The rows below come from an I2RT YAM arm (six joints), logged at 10 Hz.
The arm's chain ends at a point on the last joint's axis. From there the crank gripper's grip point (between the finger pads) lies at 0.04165 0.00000 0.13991 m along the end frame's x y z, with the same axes.
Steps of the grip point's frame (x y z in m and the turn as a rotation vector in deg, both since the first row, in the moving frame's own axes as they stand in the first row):
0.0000, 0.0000, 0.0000, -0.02, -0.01, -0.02
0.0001, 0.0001, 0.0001, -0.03, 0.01, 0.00
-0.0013, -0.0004, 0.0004, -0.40, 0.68, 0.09
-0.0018, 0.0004, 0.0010, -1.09, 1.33, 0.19
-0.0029, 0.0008, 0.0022, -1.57, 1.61, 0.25
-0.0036, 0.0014, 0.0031, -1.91, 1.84, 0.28
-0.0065, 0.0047, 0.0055, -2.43, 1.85, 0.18
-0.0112, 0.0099, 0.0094, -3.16, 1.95, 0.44
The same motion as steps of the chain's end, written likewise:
0.0000, 0.0000, 0.0000, -0.02, -0.01, -0.02
0.0001, 0.0000, 0.0001, -0.03, 0.01, 0.00
-0.0030, -0.0014, 0.0009, -0.40, 0.68, 0.09
-0.0050, -0.0024, 0.0020, -1.09, 1.33, 0.19
-0.0068, -0.0032, 0.0035, -1.57, 1.61, 0.25
-0.0081, -0.0035, 0.0046, -1.91, 1.84, 0.28
-0.0110, -0.0013, 0.0070, -2.43, 1.85, 0.18
-0.0159, 0.0019, 0.0111, -3.16, 1.95, 0.44

